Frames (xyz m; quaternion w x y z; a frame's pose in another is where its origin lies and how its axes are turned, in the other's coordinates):
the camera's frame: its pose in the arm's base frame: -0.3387 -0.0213 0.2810 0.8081 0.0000 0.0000 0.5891
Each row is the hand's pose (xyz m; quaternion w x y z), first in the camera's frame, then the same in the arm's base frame.
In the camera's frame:
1: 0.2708 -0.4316 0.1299 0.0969 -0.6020 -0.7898 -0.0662
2: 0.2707 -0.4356 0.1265 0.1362 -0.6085 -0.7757 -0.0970
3: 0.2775 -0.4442 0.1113 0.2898 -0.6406 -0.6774 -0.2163
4: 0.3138 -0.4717 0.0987 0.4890 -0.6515 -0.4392 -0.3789
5: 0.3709 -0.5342 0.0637 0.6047 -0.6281 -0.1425 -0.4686
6: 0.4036 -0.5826 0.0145 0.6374 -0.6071 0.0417 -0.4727
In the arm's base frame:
1: 0.1551 0.1045 0.4109 0.1173 -0.0212 -0.9929 0.0036
2: 0.1588 0.1031 0.4075 0.1672 -0.0348 -0.9853 0.0018
3: 0.1691 0.1070 0.3923 0.3616 -0.1186 -0.9248 -0.0041
4: 0.2064 0.1331 0.3797 0.6183 -0.2677 -0.7387 -0.0181
5: 0.2834 0.1684 0.3447 0.7647 -0.4236 -0.4851 -0.0224
6: 0.3394 0.1847 0.2955 0.7935 -0.5151 -0.3239 -0.0065

